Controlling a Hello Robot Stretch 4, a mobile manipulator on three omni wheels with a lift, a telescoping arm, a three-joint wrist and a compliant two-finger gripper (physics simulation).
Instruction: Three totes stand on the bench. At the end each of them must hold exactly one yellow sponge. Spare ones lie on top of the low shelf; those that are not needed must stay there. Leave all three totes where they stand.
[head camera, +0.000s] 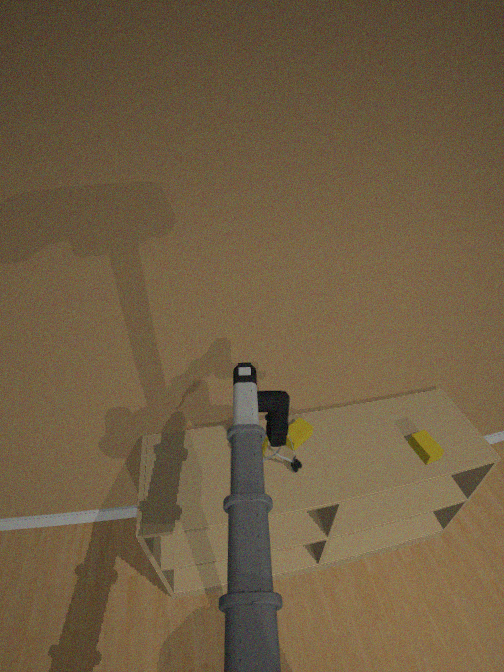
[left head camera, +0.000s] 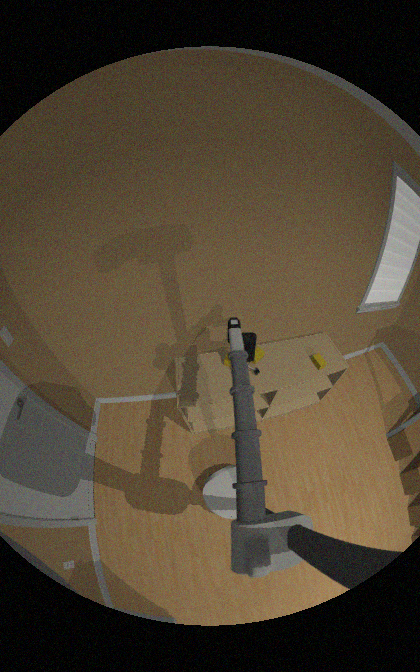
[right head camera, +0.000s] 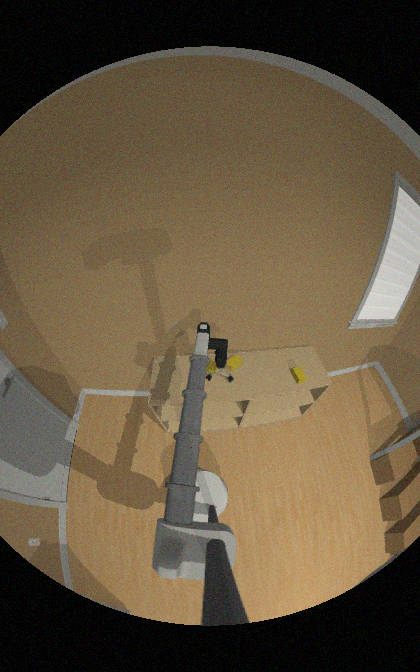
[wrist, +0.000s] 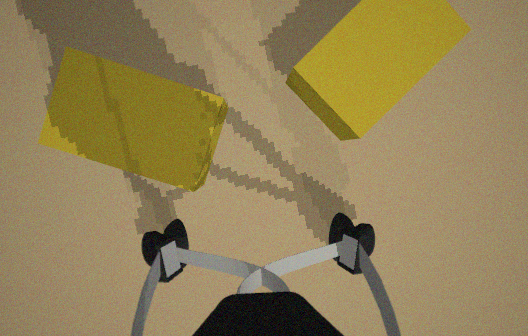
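Where they show: gripper, fingertip midpoint: (head camera: 275, 470) (right head camera: 219, 379) (wrist: 260, 235); robot's base at its link origin: (left head camera: 231, 490) (right head camera: 198, 494).
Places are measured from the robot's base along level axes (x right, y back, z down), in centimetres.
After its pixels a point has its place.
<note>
My gripper (wrist: 260, 235) @(x 9.1, y -70.9, z -58.3 cm) (right head camera: 220, 378) @(x 9.1, y -70.9, z -58.3 cm) is open and empty above the top of the low shelf (head camera: 358, 461) @(x 36.9, y -72.5, z -58.2 cm) (left head camera: 295, 377) @(x 40.9, y -65.1, z -58.3 cm) (right head camera: 270, 380) @(x 41.7, y -71.5, z -58.2 cm). One yellow sponge (wrist: 135, 120) @(x 1.7, y -79.8, z -62.7 cm) (right head camera: 211, 367) lies ahead of the left finger in the wrist view, partly in shadow; the arm hides most of it in the head view. A second yellow sponge (wrist: 380, 65) @(x 17.2, y -82.5, z -62.7 cm) (head camera: 300, 432) @(x 18.4, y -82.3, z -62.8 cm) (left head camera: 259, 355) @(x 19.2, y -81.6, z -62.4 cm) (right head camera: 234, 362) @(x 18.2, y -81.6, z -62.8 cm) lies turned at an angle, ahead and to the right. A third yellow sponge (head camera: 426, 446) @(x 60.0, y -73.1, z -62.8 cm) (left head camera: 318, 361) @(x 59.5, y -72.5, z -62.7 cm) (right head camera: 298, 374) @(x 60.1, y -73.0, z -62.8 cm) lies near the shelf's right end. The totes and the bench do not show.
The wall stands behind the low shelf. The telescoping arm (head camera: 248, 531) @(x 0.0, y -33.0, z -100.0 cm) (left head camera: 245, 425) @(x -0.1, y -25.5, z -100.0 cm) (right head camera: 189, 425) @(x 0.3, y -26.7, z -100.0 cm) reaches over the shelf's left part. A round white object (left head camera: 220, 492) @(x -8.3, y -0.2, z -18.7 cm) (right head camera: 212, 492) @(x 9.8, y -3.4, z -18.7 cm) is on the floor near the base. Brown stepped shapes (right head camera: 390, 505) @(x 172.8, y 49.4, z -12.1 cm) stand at the right. A grey door (left head camera: 40, 450) @(x -121.4, y -2.2, z -63.0 cm) is at the left.
</note>
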